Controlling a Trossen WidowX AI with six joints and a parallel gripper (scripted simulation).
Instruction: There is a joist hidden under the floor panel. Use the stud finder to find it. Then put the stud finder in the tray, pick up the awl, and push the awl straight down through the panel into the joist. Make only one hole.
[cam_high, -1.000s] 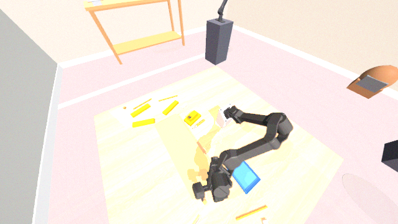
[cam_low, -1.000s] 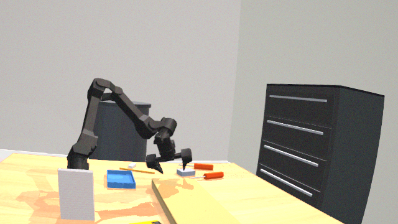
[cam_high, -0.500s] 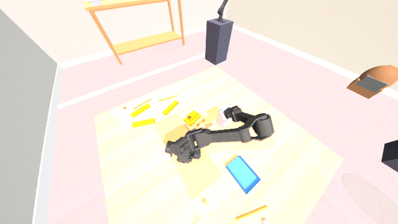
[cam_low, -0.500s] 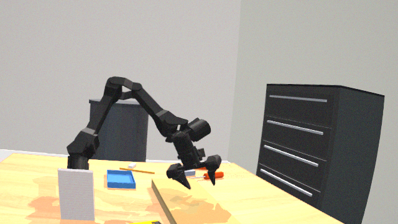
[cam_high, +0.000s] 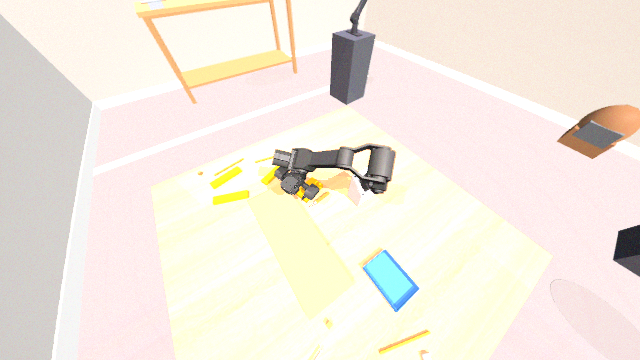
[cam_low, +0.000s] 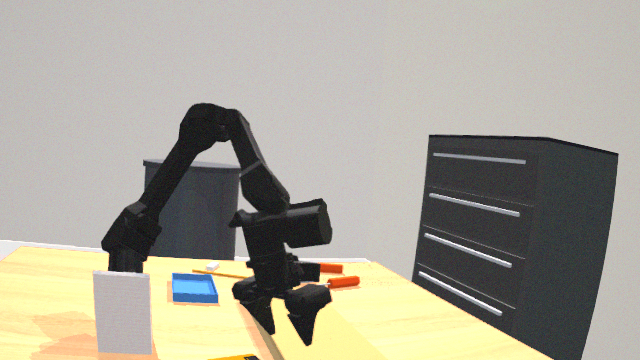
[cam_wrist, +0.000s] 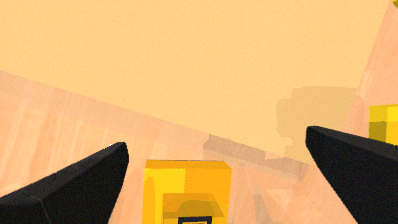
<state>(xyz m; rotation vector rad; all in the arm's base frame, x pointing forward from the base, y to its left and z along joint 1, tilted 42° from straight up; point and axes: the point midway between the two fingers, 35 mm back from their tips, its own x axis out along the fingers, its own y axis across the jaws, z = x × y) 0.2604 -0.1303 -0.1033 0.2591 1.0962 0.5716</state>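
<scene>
Now: gripper tip 8 cm past the yellow stud finder, 4 cm above it and 1 cm to the left of it. Also, from my gripper tip: awl: 8 cm below, 8 cm behind, 6 cm to the left; then grey block: 57 cm to the left, 25 cm ahead, 7 cm below; then blue tray: 48 cm to the left, 9 cm behind, 7 cm below.
</scene>
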